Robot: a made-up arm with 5 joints.
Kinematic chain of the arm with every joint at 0, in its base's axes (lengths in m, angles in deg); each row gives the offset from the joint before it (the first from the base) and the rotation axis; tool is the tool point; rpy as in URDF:
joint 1: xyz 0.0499 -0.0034 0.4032 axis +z
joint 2: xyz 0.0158 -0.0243 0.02 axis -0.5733 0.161 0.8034
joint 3: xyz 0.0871 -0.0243 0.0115 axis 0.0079 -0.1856 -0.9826
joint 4: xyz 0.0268 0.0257 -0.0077 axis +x
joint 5: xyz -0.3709 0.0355 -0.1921 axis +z
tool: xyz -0.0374 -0.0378 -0.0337 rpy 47.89 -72 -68.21
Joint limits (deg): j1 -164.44..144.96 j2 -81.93..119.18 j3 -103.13..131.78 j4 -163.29..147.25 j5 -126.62..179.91
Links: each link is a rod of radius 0.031 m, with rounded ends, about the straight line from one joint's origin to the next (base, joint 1, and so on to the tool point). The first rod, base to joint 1, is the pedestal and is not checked.
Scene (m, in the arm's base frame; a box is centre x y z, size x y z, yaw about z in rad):
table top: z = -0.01
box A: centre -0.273 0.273 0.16 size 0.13 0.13 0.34 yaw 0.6
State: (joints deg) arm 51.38 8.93 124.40 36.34 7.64
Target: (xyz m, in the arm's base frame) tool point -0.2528 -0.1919 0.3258
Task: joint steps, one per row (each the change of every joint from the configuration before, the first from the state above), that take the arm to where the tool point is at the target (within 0.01 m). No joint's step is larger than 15 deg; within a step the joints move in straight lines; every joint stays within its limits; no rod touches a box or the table.
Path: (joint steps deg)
1: 5.10 -4.44 -13.17 10.80 -0.53
2: 5.10 -4.45 -13.17 10.80 -0.53
3: 5.10 -4.44 -13.17 10.80 -0.53
4: 5.11 -4.44 -13.17 10.81 -0.53
5: 5.10 -4.45 -13.17 10.80 -0.53
6: 8.62 13.25 -14.24 -3.38 1.00
7: 8.61 13.25 -14.25 -3.38 0.99

